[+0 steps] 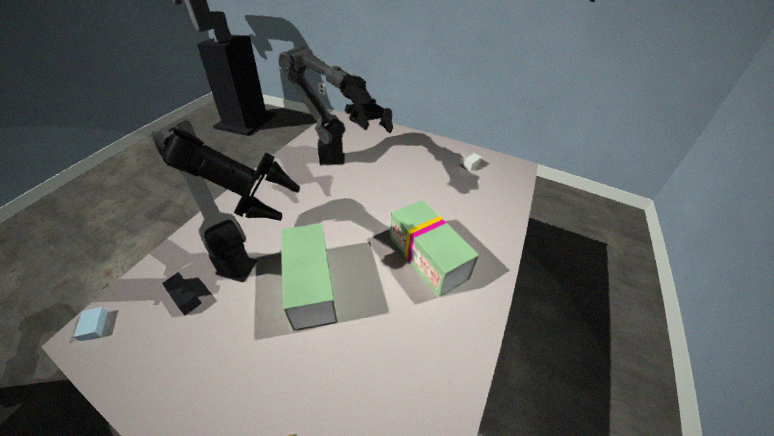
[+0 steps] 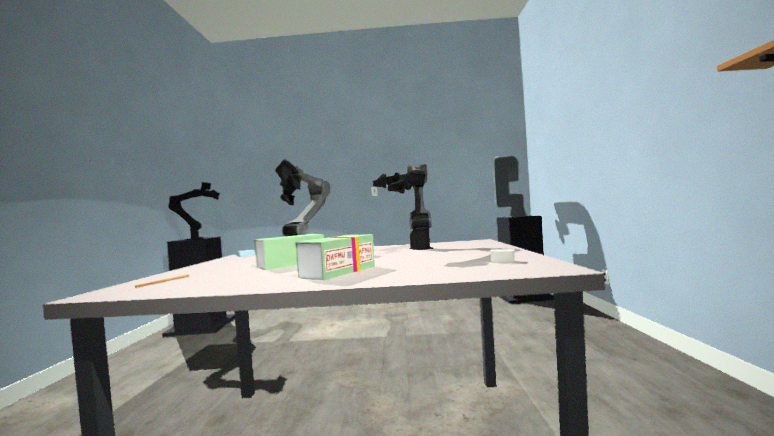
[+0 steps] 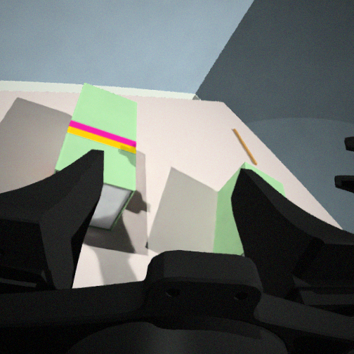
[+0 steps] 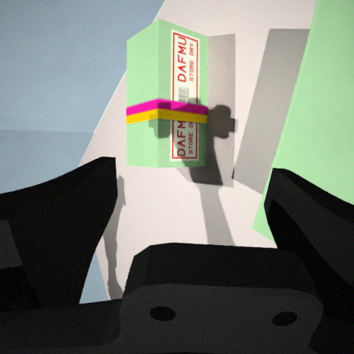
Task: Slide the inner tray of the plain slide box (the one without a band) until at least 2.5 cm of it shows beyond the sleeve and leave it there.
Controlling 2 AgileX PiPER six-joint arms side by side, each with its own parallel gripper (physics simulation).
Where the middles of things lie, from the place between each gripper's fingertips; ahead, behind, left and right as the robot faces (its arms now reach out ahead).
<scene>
The black block point(image 1: 183, 296) is 28 cm behind my right hand, 25 cm below it and 19 cm to the right of it. Round my right hand: light blue block point(image 1: 91, 323) 44 cm behind, 37 cm to the right, 25 cm below.
Right now my left hand is 53 cm to the left of the black block, 34 cm past it and 26 cm above it. Round my left hand: light blue block 71 cm to the right, 50 cm behind, 27 cm below.
</scene>
